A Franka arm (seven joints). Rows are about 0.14 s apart.
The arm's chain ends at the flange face. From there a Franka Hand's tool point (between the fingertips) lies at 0.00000 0.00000 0.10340 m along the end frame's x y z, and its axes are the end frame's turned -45 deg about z.
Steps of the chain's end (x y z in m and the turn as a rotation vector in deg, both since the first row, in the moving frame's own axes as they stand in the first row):
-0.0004, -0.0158, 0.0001, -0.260, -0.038, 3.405
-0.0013, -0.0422, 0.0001, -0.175, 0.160, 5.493
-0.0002, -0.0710, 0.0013, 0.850, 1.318, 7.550
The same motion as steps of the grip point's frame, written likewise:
0.0105, -0.0112, 0.0001, -0.157, -0.211, 3.405
0.0289, -0.0303, 0.0001, -0.237, -0.011, 5.493
0.0528, -0.0496, 0.0013, -0.331, 1.533, 7.550

